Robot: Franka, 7 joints.
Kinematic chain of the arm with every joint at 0, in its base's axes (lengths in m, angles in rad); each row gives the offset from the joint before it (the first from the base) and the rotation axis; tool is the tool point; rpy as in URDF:
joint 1: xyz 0 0 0.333 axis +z
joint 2: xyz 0 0 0 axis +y
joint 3: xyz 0 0 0.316 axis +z
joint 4: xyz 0.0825 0 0 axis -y
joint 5: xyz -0.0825 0 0.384 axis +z
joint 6: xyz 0 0 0 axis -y
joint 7: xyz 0.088 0 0 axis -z
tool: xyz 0 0 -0.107 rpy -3.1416 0 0
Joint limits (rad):
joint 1: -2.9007..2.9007
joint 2: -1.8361..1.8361
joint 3: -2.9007..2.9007
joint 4: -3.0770..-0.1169
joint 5: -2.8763..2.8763
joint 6: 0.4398..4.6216
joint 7: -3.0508..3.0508
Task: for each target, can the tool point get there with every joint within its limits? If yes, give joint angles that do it. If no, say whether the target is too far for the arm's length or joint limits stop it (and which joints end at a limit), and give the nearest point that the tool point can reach.
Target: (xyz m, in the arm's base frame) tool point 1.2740 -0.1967 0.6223
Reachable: no: too far | nearest point 0.8273 -0.1277 0.5209 | short by 0.463 m
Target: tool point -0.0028 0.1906 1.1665
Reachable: yes | joints -0.6444 0.0139 2.3108 -0.3727 -1.2805 2.4016 1.2891
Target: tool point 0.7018 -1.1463 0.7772
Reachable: no: too far | nearest point 0.4253 -0.6947 0.6022 | short by 0.558 m
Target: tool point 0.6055 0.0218 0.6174
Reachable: yes | joints 1.1329 1.3591 -2.1232 -1.7234 -1.5063 3.2173 1.8152
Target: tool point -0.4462 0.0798 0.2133
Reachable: yes | joints -1.7328 -1.3839 -1.6630 -2.4320 -1.4356 1.8614 0.5431
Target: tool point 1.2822 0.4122 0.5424
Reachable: no: too far | nearest point 0.8070 0.2594 0.4648 | short by 0.505 m
